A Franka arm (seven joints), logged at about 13 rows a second.
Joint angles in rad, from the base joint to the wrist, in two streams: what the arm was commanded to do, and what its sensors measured. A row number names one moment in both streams.
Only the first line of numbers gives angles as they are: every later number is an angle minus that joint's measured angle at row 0.
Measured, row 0:
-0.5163 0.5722 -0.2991 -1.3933 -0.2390 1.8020 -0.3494
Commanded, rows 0 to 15:
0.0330 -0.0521 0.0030 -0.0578 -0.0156 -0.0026 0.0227
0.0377 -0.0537 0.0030 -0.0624 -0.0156 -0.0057 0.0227
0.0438 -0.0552 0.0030 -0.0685 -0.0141 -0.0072 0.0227
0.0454 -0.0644 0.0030 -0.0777 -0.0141 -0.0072 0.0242
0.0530 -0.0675 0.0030 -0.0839 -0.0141 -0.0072 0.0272
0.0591 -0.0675 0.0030 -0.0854 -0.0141 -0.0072 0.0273
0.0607 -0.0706 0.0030 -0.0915 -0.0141 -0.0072 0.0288
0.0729 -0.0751 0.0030 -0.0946 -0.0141 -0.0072 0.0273
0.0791 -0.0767 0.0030 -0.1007 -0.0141 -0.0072 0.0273
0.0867 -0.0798 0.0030 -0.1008 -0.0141 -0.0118 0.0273
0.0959 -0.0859 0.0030 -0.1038 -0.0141 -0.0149 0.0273
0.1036 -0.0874 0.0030 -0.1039 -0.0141 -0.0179 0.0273
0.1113 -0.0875 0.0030 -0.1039 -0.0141 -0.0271 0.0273
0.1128 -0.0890 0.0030 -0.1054 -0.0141 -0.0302 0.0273
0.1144 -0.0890 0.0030 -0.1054 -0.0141 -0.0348 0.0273
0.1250 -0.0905 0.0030 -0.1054 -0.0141 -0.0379 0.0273
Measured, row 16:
0.1075 -0.0519 -0.0002 -0.0662 0.0000 -0.0275 0.0029
